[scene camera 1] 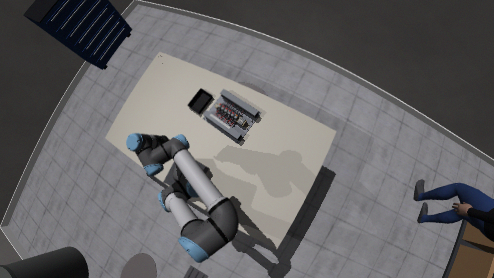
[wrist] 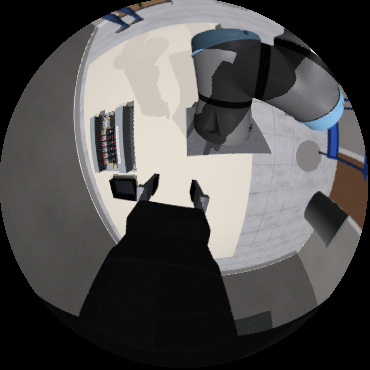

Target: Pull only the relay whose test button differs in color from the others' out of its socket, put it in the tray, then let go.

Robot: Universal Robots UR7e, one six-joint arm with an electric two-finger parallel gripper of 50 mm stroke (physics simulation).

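Where they show: gripper, fingertip midpoint: (wrist: 174, 182); arm's base at its link origin: (wrist: 222, 124).
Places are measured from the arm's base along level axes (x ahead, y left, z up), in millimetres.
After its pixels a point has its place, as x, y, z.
A row of small relays (scene camera 1: 227, 112) {482, -66, -129} (wrist: 111, 145) {473, -62, -132} stands in sockets between two grey ducts, with red spots along it. The relays are too small to tell which test button has a different color. The black tray (scene camera 1: 194, 97) {514, 219, -139} (wrist: 112, 189) {579, 156, -139} lies beside the relay assembly's end, to its left in the scene view and below it in the wrist view; no relay can be made out in it. My gripper (wrist: 174, 182) {123, 82, 145} is open, with its fingers wide apart and no object between them. It is high above the table, away from the relays. In the scene view the fingers are hidden by the arm.
The grey ducts (scene camera 1: 240, 104) (wrist: 126, 137) rise on both long sides of the relay row. The cream table (scene camera 1: 150, 95) {427, 622, -165} (wrist: 220, 200) {21, 330, -165} carries the assembly and tray. The arm's base stands at the table's edge. A person's legs (scene camera 1: 450, 192) show at the right in the scene view.
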